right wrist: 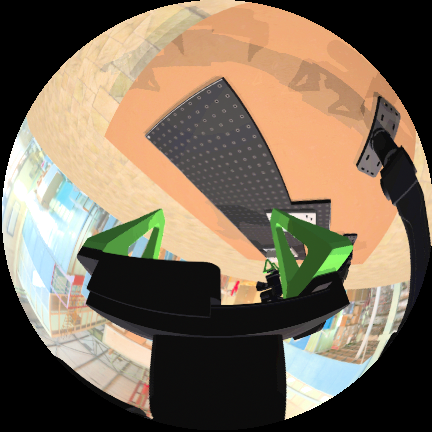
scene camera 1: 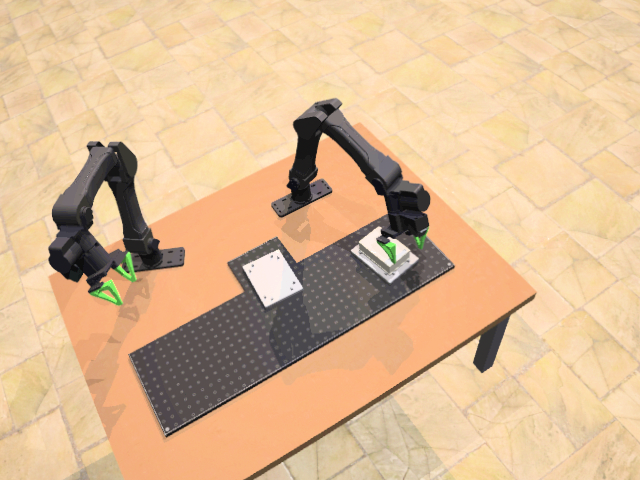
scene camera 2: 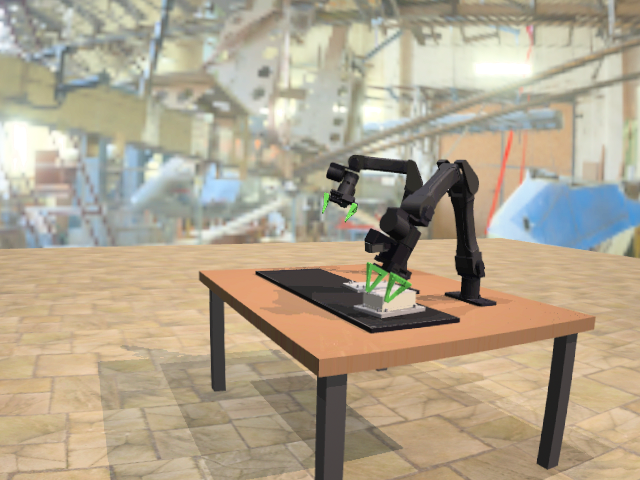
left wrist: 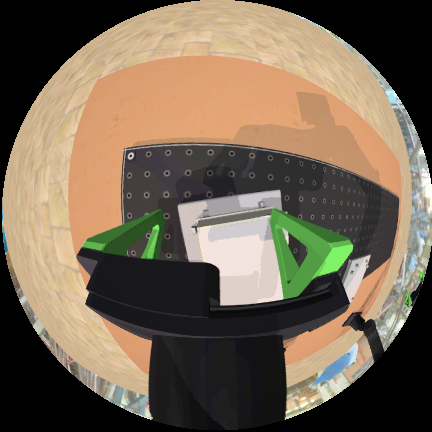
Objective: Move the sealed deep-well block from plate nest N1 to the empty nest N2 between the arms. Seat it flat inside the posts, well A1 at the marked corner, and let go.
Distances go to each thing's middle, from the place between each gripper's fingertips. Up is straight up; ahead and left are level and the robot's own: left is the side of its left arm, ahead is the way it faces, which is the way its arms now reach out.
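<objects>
My left hand is 2 cm above the white block (scene camera 1: 370,248), 6 cm past it and 4 cm to the left of it. As for the white nest plate (scene camera 1: 272,278), that's 4 cm below my left hand, 15 cm behind it and 36 cm to the right of it.
From my right hand, the white block is 180 mm below, 690 mm to the left and 80 mm ahead, and the white nest plate is 200 mm below, 370 mm to the left and 10 mm behind.
</objects>
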